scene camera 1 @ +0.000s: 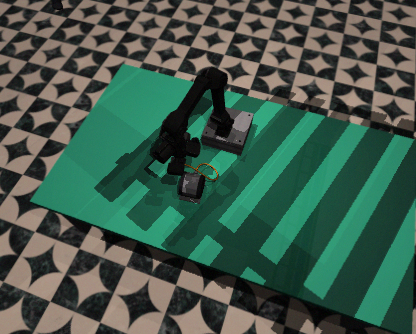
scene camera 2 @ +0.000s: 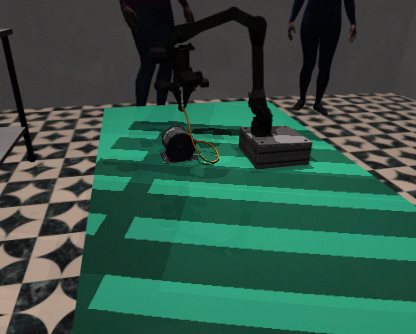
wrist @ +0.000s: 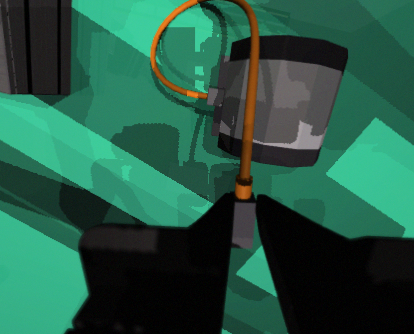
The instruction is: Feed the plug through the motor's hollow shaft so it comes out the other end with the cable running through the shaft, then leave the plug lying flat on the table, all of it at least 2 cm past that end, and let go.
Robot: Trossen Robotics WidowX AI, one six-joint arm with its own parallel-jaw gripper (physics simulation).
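Places are measured from the arm's base along level axes (x ahead, y left, z up), in metres.
Pixels of known places: gripper, fingertip midpoint: (scene camera 1: pixel 180 163) (scene camera 2: pixel 182 107) (wrist: pixel 244 201); arm's base, origin of the base link: (scene camera 1: pixel 223 131) (scene camera 2: pixel 261 133).
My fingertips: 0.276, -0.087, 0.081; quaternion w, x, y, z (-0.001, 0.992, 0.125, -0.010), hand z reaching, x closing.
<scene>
For each thing: its middle in the pictures, then the offset to it from my fingertips, as dx, dy, dz. "spot": a spot on its surface instead. Level surfaces: height alone.
- motor, body centre: (wrist: pixel 271 104) (scene camera 2: pixel 179 143) (scene camera 1: pixel 192 184) +0.020, +0.055, -0.115
- orange cable, surface spot: (wrist: pixel 252 90) spot: -0.012, +0.057, -0.026
- small grey block, surface spot: (wrist: pixel 215 96) spot: -0.034, +0.048, -0.106
- grey plug, body centre: (wrist: pixel 240 219) +0.004, -0.015, -0.006
- green table, its level: dz -0.167
The motor (scene camera 1: pixel 191 185) (scene camera 2: pixel 177 142) (wrist: pixel 285 100) is a grey drum with black ends, lying on its side on the green table. The hole of its shaft cannot be made out. The orange cable (scene camera 2: pixel 189 127) (wrist: pixel 252 90) comes from a small grey block (wrist: pixel 215 96) on the motor's side, makes a loop beside it and passes above the motor's body, outside it, to the plug. My gripper (scene camera 2: pixel 182 106) (wrist: pixel 244 201) is shut on the grey plug (wrist: pixel 243 225), in the air higher than the motor and past its far end in the scene camera 2 view. In the scene camera 1 view the fingertips are hidden.
The arm's grey base box (scene camera 1: pixel 240 135) (scene camera 2: pixel 282 155) (wrist: pixel 37 50) stands on the green table (scene camera 1: pixel 85 165) (scene camera 2: pixel 250 295), on the loop's side of the motor. Striped shadows cross the table. Two people stand behind the table in the scene camera 2 view.
</scene>
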